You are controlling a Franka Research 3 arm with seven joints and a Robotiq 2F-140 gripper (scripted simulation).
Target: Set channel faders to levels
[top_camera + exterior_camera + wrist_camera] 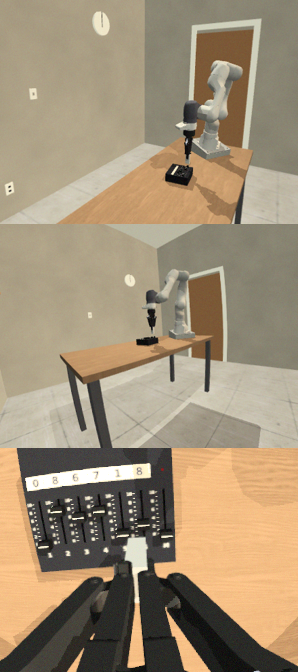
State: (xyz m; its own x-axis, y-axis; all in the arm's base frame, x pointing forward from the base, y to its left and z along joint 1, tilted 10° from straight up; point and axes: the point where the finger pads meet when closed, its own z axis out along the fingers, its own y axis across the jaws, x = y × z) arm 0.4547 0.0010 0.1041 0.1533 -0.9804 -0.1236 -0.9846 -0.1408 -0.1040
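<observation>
My hand is 6 cm above the master fader cap, 3 cm past it and 1 cm to the left of it.
</observation>
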